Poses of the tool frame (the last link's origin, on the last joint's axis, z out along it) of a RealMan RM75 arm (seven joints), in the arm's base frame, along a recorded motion.
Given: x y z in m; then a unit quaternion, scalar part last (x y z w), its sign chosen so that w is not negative.
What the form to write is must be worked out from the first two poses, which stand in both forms.
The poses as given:
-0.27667, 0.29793, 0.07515, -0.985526, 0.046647, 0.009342, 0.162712
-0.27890, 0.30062, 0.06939, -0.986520, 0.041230, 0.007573, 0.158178
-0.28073, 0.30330, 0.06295, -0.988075, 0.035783, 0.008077, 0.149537
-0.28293, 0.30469, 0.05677, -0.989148, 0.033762, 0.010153, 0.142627
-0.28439, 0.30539, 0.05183, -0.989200, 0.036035, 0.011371, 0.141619
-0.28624, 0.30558, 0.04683, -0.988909, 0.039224, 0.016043, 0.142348
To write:
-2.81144, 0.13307, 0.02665, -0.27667, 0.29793, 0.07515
-2.82136, 0.11791, 0.02166, -0.27890, 0.30062, 0.06939
-2.83944, 0.10283, 0.02321, -0.28073, 0.30330, 0.06295
-2.85355, 0.09740, 0.02929, -0.28293, 0.30469, 0.05677
-2.85532, 0.10401, 0.03282, -0.28439, 0.30539, 0.05183
-2.85331, 0.11317, 0.04629, -0.28624, 0.30558, 0.04683

